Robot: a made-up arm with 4 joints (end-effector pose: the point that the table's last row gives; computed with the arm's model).
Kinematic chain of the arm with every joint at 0, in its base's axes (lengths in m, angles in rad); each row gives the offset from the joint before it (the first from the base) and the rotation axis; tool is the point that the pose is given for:
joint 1: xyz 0 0 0.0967 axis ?
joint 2: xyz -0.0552 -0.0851 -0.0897 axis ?
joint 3: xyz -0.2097 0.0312 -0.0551 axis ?
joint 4: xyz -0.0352 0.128 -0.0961 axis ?
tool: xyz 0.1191 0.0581 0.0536
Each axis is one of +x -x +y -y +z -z.
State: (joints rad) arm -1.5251 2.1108 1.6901 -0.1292
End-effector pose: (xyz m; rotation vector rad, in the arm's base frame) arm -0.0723 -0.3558 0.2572 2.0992 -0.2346 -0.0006
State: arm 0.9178 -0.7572 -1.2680 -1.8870
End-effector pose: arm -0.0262 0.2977 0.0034 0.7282 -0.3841 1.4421
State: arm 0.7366 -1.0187 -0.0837 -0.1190
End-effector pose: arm 0.1815 0.1530 0.0000 0.3735 -0.6126 -0.8360
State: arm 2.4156 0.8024 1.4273 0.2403
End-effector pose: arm 0.2603 -0.0658 -0.0574 0.2160 2.3697 -1.0206
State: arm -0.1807 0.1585 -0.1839 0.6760
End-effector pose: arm -0.2325 0.0235 -0.0680 -0.1221 0.3466 -0.5091
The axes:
joint 1: -y
joint 2: +z
joint 3: -y
joint 4: -z

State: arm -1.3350 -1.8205 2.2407 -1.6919
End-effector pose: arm -0.1422 -0.0455 -0.1781 -1.9508 1.0936 1.4401
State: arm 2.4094 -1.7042 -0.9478 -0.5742
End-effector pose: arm -0.0508 0.1015 0.4067 1.4686 -1.5680 0.5360
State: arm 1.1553 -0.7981 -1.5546 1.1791
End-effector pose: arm 0.1192 0.1445 -0.1520 0.4756 0.8070 -1.2704
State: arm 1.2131 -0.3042 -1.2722 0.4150
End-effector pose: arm 0.1582 0.1381 -0.1947 0.2726 0.1180 -0.5100
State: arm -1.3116 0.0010 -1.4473 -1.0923
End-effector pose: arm -0.1942 0.2063 0.3673 1.4550 2.3939 0.2831
